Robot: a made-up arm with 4 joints.
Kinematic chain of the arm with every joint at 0, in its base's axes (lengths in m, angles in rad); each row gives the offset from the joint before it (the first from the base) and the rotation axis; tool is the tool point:
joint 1: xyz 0 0 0.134 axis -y
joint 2: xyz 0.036 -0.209 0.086 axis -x
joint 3: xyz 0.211 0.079 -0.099 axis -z
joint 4: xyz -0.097 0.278 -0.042 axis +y
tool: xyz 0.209 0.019 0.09
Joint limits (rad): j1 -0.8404..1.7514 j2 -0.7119..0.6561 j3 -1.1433..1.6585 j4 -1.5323..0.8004
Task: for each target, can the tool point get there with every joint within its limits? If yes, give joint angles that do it. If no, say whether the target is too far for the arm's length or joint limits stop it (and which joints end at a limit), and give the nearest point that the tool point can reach.
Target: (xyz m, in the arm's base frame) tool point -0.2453 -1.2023 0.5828
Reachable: no: too far | nearest point -0.0388 -0.3954 0.6687 | short by 0.837 m
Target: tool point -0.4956 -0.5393 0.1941
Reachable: no: joint limits stop it (at a limit: joint 2, joint 3) | nearest point -0.2013 -0.2168 0.1584 | short by 0.438 m
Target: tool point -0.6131 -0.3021 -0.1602
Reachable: no: joint limits stop it (at a limit: joint 1, joint 2) | nearest point -0.2872 -0.0900 0.0399 | short by 0.437 m
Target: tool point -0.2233 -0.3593 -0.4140
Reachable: no: joint limits stop it (at a limit: joint 1, joint 2, joint 4) | nearest point -0.0714 -0.0344 -0.2907 | short by 0.379 m
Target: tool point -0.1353 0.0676 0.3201
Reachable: yes | joints 0.6853 -0.2033 -0.4186 -1.2829
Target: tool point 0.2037 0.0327 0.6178
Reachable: yes | joints 0.9896 -0.1584 0.7036 -0.1085
